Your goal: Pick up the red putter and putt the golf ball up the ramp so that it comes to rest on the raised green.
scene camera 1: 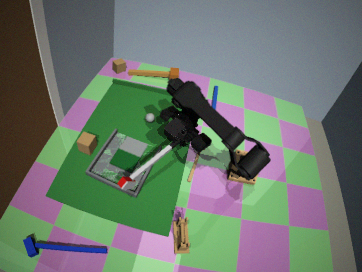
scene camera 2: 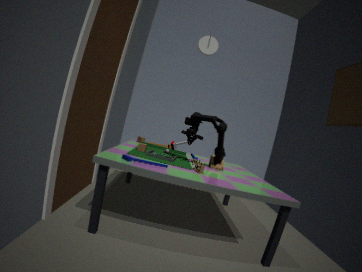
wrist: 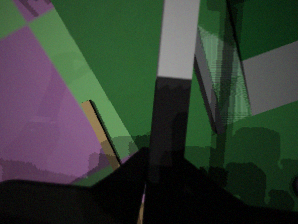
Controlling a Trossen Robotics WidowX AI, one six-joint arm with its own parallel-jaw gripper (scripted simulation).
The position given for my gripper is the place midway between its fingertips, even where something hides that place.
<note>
I see my gripper (scene camera 1: 179, 144).
My gripper shows as well in the wrist view (wrist: 157, 155).
</note>
